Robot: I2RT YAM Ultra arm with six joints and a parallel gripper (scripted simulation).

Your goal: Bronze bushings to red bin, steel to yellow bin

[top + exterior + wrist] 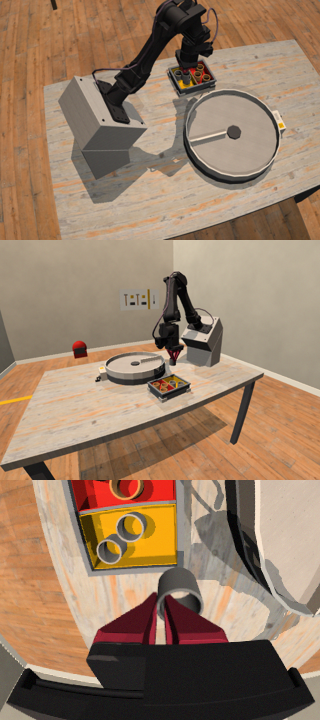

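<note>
Right now my hand is 14 cm above the yellow bin, 5 cm to the right of it and 3 cm short of it. Also, from my hand: red bin 14 cm below, 11 cm ahead, 5 cm to the left; then turntable 31 cm to the right, 11 cm ahead, 10 cm below; then two-part bin tray 13 cm below, 7 cm ahead, 5 cm to the left.
</note>
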